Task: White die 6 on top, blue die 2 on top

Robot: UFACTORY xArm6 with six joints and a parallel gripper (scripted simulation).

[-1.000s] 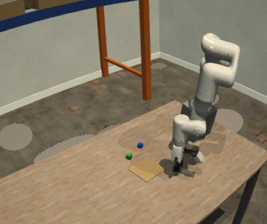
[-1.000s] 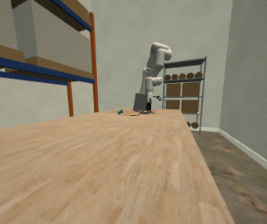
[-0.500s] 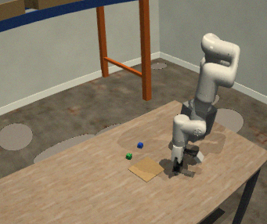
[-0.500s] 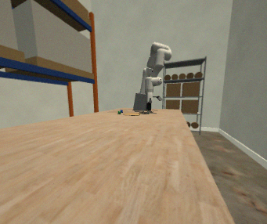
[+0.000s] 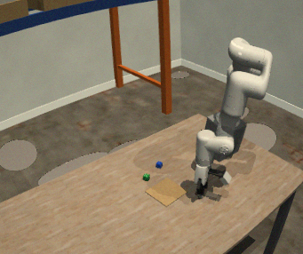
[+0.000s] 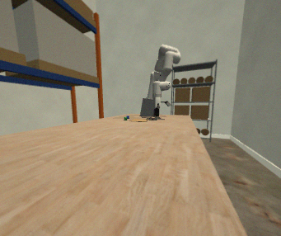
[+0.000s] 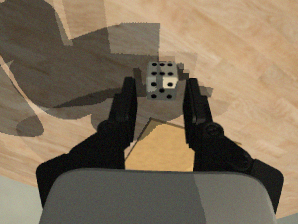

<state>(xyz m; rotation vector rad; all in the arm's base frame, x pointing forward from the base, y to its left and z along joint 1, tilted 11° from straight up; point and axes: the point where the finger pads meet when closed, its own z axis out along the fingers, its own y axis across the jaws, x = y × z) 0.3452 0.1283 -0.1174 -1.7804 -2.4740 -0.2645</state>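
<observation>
The white die lies 4 cm below my hand. Round my hand: blue die: 4 cm behind, 29 cm to the right, 4 cm below; green die: 8 cm ahead, 27 cm to the right, 4 cm below; tan mat: 8 cm ahead, 14 cm to the right, 5 cm below.
</observation>
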